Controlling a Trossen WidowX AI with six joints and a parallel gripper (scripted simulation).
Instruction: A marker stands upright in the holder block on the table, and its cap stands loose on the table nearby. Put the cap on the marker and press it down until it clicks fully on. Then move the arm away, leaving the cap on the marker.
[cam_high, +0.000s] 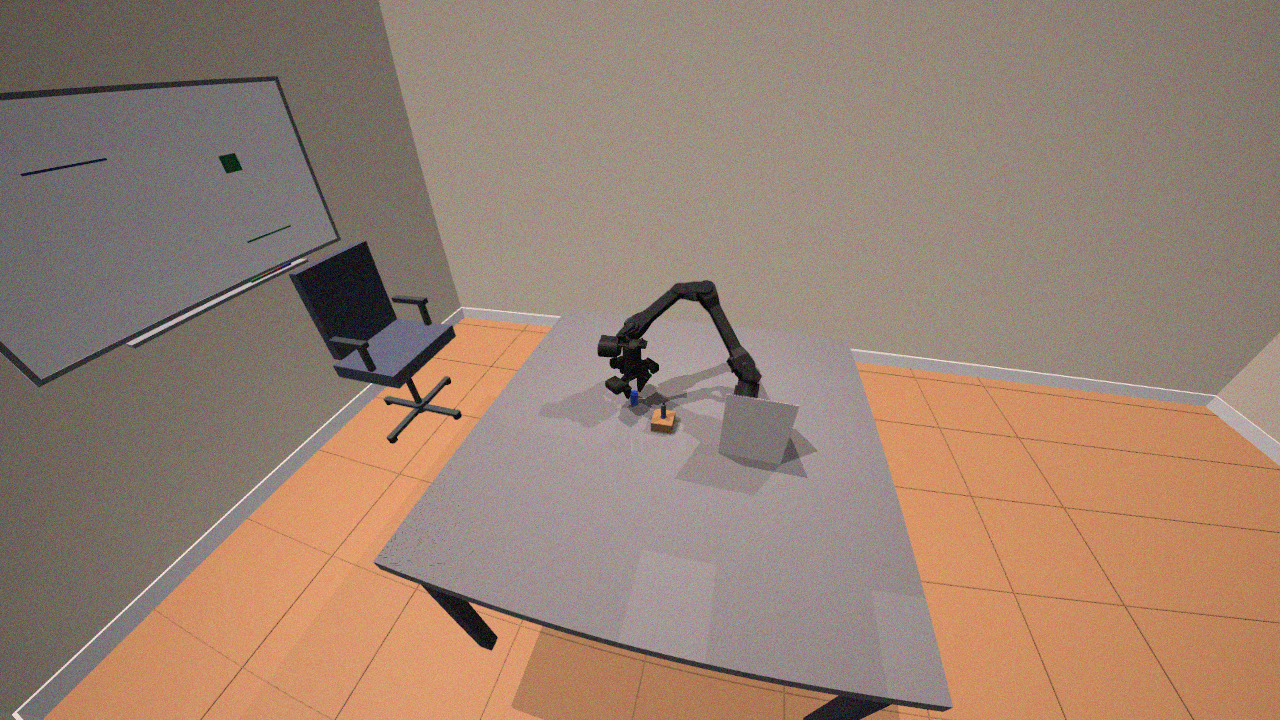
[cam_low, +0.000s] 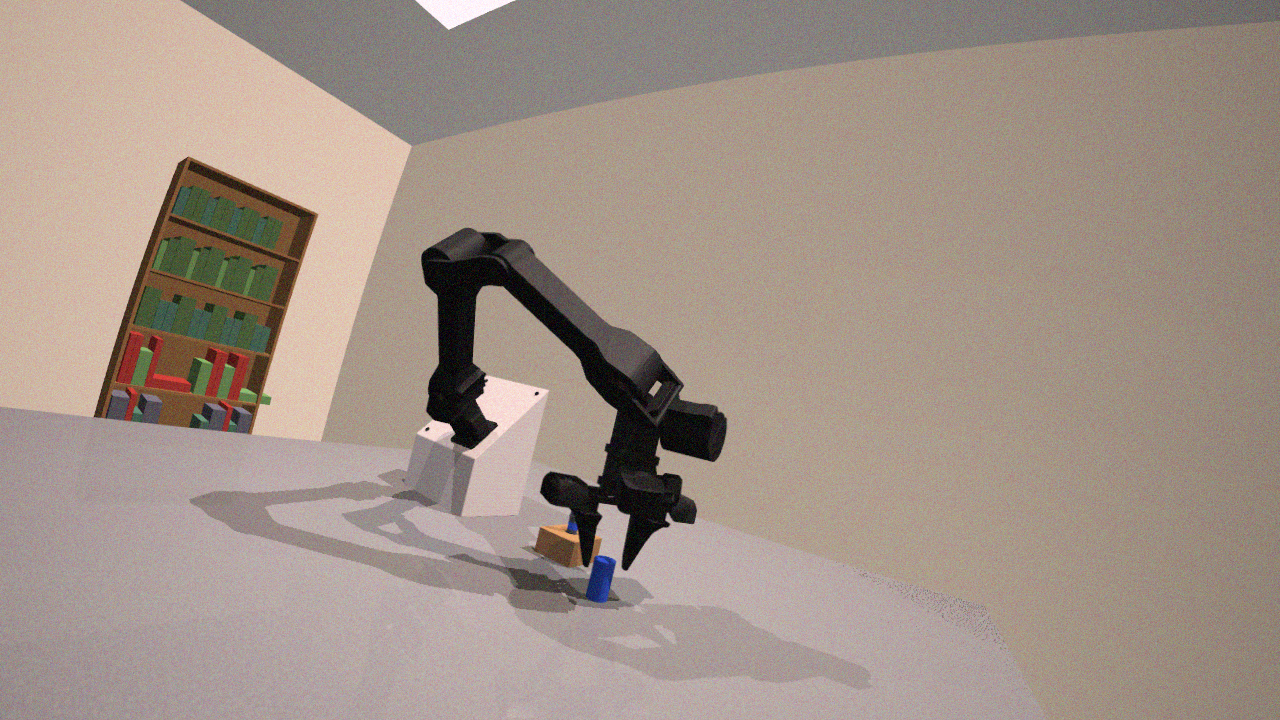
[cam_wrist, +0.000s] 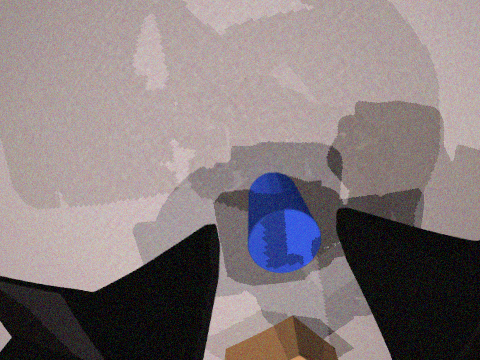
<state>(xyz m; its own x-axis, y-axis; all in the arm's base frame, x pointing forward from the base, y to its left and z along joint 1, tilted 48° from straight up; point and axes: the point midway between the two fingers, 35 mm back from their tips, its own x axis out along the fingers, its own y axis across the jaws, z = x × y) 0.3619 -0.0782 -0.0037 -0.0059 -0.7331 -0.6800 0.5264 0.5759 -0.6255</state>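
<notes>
The blue cap is 10 mm below my gripper tip. The rest, counted from my gripper tip: tan holder block (120 mm behind, 70 mm to the left, 20 mm below).
</notes>
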